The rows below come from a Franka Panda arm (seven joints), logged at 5 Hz.
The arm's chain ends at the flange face. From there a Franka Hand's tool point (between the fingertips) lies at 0.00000 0.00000 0.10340 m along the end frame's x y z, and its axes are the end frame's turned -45 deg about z.
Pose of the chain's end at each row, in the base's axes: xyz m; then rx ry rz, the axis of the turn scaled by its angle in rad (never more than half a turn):
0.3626 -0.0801 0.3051 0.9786 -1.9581 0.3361
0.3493 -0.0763 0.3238 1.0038 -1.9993 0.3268
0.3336 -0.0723 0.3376 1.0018 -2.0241 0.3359
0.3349 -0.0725 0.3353 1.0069 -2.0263 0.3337
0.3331 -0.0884 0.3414 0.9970 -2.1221 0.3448
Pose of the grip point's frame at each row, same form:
0.3006 -0.1388 0.2468 1.6402 -1.4231 -0.1121
0.2896 -0.1333 0.2615 1.6790 -1.4513 -0.1049
0.2753 -0.1289 0.2737 1.6850 -1.4734 -0.0887
0.2768 -0.1290 0.2710 1.6907 -1.4737 -0.0894
0.2794 -0.1419 0.2711 1.7147 -1.5621 -0.0493

